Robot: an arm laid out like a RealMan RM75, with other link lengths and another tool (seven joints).
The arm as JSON. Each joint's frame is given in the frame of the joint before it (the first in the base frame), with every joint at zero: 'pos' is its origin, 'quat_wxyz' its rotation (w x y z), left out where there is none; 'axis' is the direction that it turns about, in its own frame. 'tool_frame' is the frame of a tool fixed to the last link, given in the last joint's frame.
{
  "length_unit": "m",
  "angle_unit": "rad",
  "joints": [
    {
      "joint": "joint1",
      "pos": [
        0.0,
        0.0,
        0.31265
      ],
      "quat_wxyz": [
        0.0,
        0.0,
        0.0,
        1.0
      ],
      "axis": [
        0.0,
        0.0,
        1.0
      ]
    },
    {
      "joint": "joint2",
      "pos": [
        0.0,
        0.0,
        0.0
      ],
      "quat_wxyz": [
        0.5,
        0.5,
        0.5,
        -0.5
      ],
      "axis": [
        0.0,
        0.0,
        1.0
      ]
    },
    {
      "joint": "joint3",
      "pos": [
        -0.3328,
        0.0,
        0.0
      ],
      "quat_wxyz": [
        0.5,
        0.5,
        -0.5,
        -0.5
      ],
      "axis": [
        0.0,
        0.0,
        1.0
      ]
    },
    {
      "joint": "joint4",
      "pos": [
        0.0,
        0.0,
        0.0
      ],
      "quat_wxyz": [
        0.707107,
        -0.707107,
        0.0,
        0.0
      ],
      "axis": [
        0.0,
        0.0,
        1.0
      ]
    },
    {
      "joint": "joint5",
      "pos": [
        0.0,
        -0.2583,
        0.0
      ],
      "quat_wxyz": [
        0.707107,
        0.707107,
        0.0,
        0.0
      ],
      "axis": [
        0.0,
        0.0,
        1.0
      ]
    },
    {
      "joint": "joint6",
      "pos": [
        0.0,
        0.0,
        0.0
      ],
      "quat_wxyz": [
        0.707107,
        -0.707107,
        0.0,
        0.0
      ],
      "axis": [
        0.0,
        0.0,
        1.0
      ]
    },
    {
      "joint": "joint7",
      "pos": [
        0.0,
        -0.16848,
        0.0
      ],
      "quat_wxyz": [
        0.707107,
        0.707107,
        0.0,
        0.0
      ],
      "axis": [
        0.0,
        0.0,
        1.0
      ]
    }
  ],
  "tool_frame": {
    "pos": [
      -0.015,
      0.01,
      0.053
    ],
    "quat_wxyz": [
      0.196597,
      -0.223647,
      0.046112,
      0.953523
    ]
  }
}
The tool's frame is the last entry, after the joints.
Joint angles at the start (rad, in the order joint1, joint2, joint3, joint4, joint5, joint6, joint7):
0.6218, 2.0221, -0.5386, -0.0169, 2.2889, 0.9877, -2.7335
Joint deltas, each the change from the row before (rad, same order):
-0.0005, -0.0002, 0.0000, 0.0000, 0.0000, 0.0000, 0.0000
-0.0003, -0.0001, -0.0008, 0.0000, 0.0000, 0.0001, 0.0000
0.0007, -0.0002, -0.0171, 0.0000, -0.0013, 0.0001, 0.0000
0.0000, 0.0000, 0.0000, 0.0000, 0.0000, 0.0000, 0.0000
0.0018, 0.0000, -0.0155, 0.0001, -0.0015, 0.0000, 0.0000
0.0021, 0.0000, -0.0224, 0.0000, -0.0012, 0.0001, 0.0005
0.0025, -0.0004, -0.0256, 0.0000, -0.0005, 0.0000, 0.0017
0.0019, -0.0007, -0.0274, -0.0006, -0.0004, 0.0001, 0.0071
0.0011, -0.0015, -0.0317, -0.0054, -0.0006, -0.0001, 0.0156
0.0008, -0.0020, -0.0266, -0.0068, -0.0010, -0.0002, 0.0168
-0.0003, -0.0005, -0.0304, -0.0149, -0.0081, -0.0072, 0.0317
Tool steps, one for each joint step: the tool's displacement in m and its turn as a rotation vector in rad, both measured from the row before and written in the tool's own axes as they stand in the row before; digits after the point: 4 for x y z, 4 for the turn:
-0.0001, 0.0002, -0.0003, -0.0002, -0.0004, -0.0003
0.0000, 0.0000, -0.0002, 0.0007, -0.0001, -0.0002
0.0002, -0.0037, 0.0004, 0.0186, 0.0010, -0.0022
0.0000, 0.0000, 0.0000, 0.0000, 0.0000, 0.0000
0.0005, -0.0037, 0.0010, 0.0177, 0.0017, -0.0017
0.0006, -0.0050, 0.0012, 0.0241, 0.0022, -0.0020
0.0007, -0.0053, 0.0015, 0.0262, 0.0026, -0.0016
0.0007, -0.0050, 0.0013, 0.0252, 0.0024, 0.0022
0.0012, -0.0038, 0.0019, 0.0251, 0.0045, 0.0050
0.0013, -0.0021, 0.0021, 0.0196, 0.0049, 0.0051
0.0009, -0.0028, 0.0026, 0.0227, 0.0015, 0.0126

